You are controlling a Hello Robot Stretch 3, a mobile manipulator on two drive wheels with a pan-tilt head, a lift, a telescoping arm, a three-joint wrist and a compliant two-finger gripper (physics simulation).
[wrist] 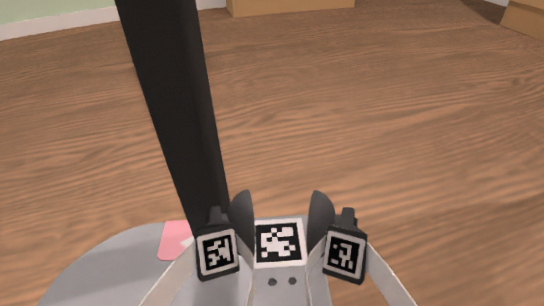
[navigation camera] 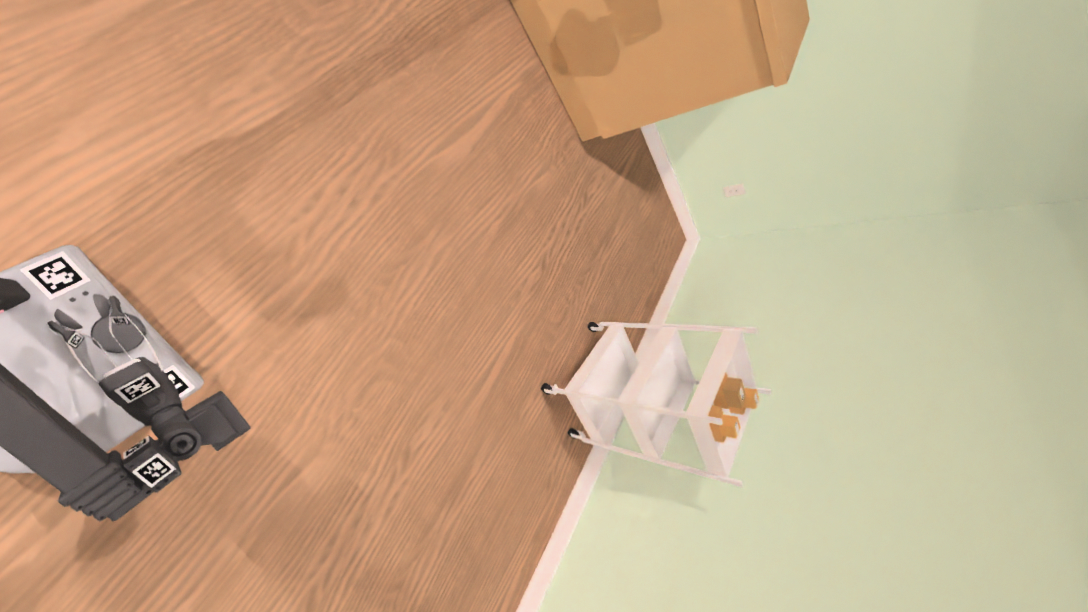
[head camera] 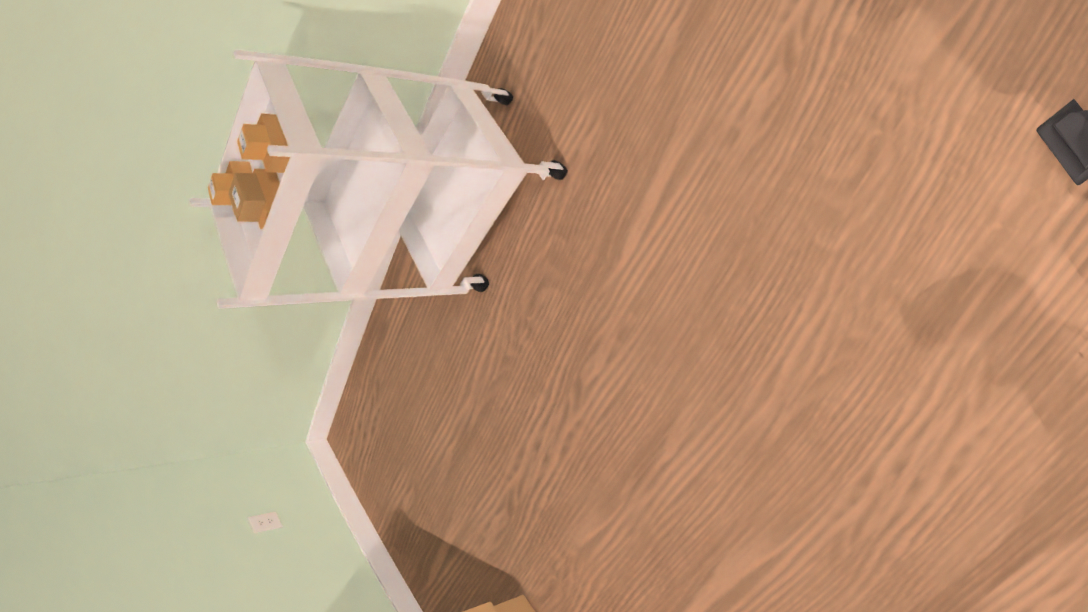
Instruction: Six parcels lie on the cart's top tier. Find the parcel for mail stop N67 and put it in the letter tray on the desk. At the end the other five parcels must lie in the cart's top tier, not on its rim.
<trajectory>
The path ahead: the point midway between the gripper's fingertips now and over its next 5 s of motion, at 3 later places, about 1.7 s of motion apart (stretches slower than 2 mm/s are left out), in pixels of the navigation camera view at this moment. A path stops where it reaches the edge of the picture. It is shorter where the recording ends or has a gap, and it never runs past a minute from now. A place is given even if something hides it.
My gripper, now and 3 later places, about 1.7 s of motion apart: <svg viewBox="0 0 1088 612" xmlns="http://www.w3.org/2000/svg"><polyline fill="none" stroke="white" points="78,303 126,295 161,313 221,376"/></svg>
</trajectory>
